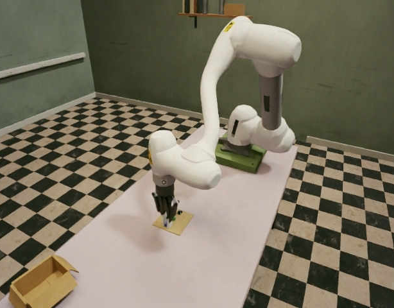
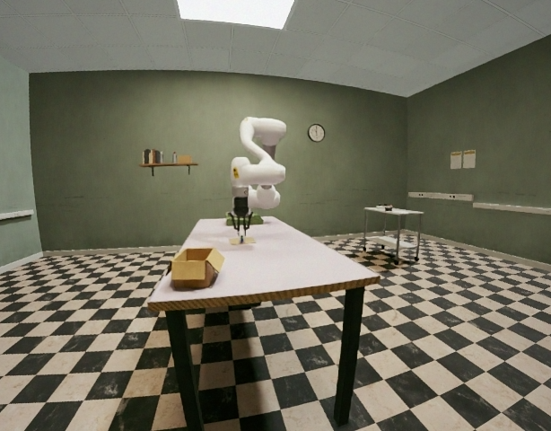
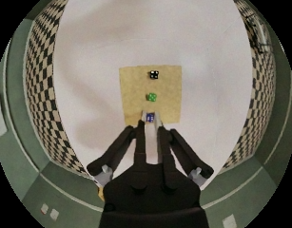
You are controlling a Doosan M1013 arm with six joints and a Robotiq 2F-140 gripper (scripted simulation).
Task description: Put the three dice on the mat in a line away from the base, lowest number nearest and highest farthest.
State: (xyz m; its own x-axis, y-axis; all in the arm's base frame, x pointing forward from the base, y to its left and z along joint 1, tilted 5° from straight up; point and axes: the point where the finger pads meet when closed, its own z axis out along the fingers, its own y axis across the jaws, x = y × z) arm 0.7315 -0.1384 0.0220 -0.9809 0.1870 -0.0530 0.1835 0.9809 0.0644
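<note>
Now: hand 3 cm above the blue die. From my hand the other things lie so: green die 5 cm behind, 3 cm below, 1 cm to the left; then black die 9 cm behind, 3 cm below, 2 cm to the left; then yellow mat 5 cm behind, 4 cm below, 1 cm to the left.
</note>
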